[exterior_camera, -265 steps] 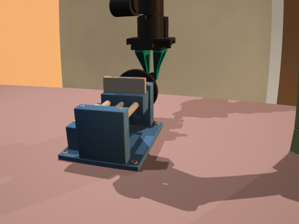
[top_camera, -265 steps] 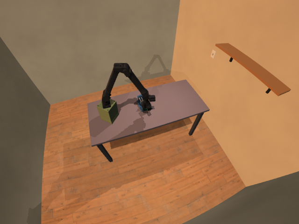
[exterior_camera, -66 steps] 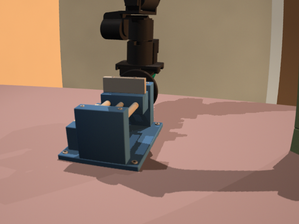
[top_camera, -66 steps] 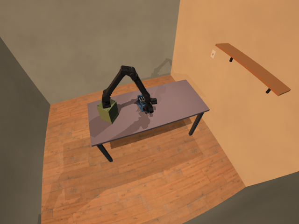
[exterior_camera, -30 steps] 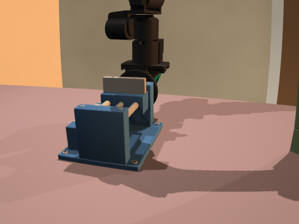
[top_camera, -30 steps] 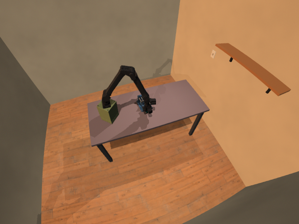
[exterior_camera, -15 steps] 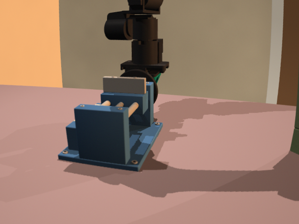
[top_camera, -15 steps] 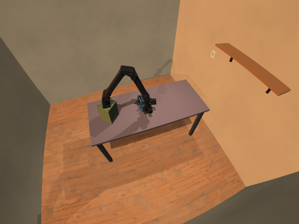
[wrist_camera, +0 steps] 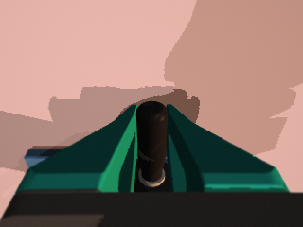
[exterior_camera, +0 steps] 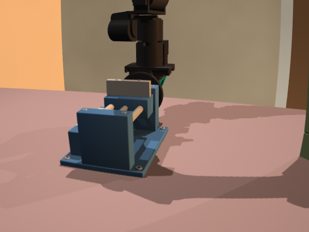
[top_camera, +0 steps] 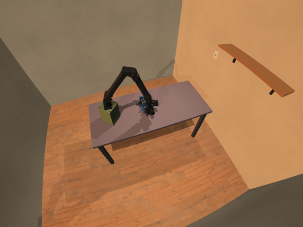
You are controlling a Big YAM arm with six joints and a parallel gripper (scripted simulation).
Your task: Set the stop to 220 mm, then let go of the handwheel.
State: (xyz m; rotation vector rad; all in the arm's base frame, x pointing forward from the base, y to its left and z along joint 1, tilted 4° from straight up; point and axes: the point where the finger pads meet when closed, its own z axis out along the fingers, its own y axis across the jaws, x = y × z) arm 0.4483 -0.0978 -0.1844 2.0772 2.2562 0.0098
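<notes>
The grey stop plate lies 130 mm to the left of my hand, 50 mm above it and 10 mm ahead of it. Round my hand: black crank handle: 10 mm to the left.
</notes>
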